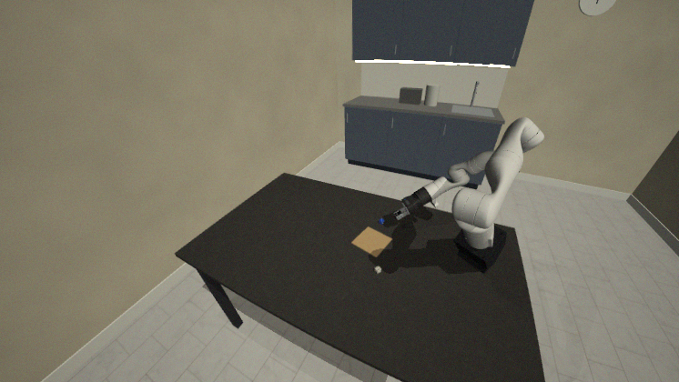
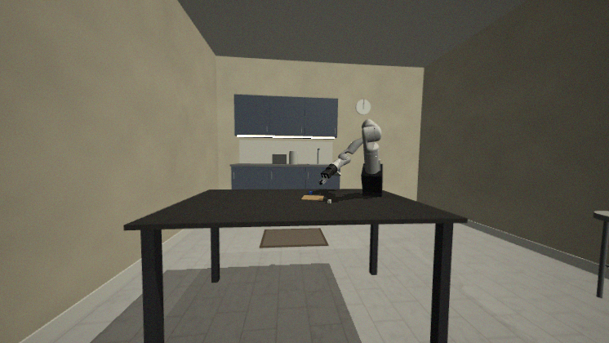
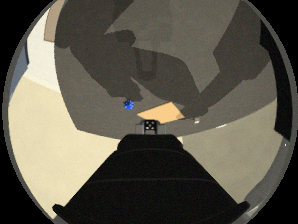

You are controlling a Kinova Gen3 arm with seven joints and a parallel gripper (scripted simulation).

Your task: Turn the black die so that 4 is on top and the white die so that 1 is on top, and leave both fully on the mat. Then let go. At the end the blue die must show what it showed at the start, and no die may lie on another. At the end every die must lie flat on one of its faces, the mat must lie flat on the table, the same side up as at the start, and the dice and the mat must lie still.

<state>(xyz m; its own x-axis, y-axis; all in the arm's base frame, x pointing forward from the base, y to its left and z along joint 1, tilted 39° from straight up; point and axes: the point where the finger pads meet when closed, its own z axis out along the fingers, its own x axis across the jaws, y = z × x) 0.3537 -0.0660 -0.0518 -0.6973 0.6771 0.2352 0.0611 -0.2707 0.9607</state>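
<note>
Right now the blue die is 8 cm ahead of my hand and 8 cm below it. Also, from my hand: white die (3 cm behind, 28 cm to the left, 8 cm below); tan mat (7 cm ahead, 14 cm to the left, 9 cm below); black die (1 cm ahead, 1 cm to the left, 1 cm below).
</note>
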